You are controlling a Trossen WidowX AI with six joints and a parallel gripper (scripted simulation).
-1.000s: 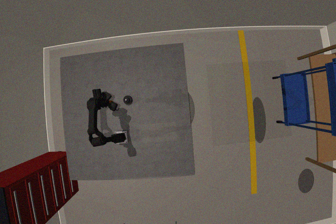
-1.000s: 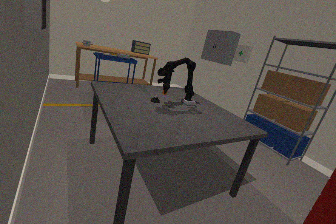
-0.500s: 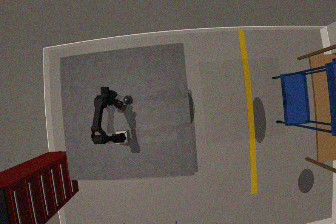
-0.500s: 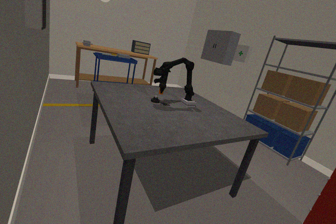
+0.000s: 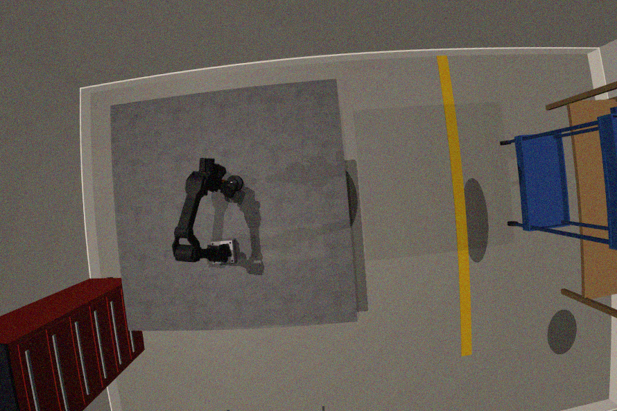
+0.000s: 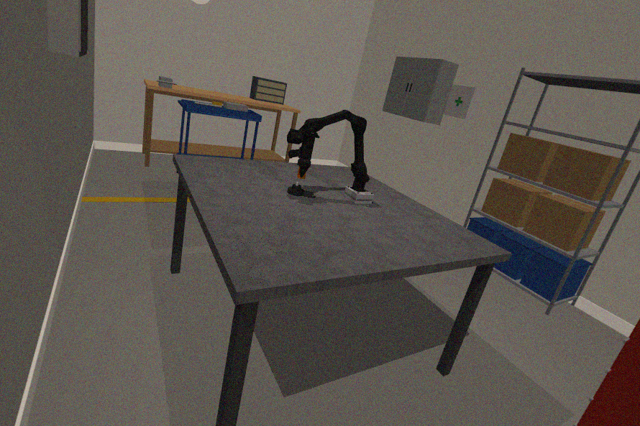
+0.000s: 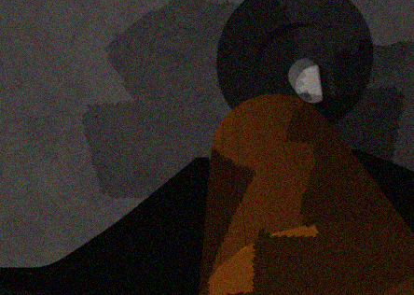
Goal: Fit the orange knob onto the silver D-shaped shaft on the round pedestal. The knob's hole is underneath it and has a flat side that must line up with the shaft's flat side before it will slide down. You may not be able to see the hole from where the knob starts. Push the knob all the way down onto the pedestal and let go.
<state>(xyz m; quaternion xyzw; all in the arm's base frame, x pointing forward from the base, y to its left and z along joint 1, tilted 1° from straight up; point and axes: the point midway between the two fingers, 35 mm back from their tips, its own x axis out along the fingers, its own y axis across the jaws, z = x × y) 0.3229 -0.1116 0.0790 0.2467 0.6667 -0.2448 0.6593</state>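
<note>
Now: gripper tip 20 mm to the left of the dark round pedestal and 70 mm above it. From my gripper tip the other things lie so: orange knob (30 mm above).
</note>
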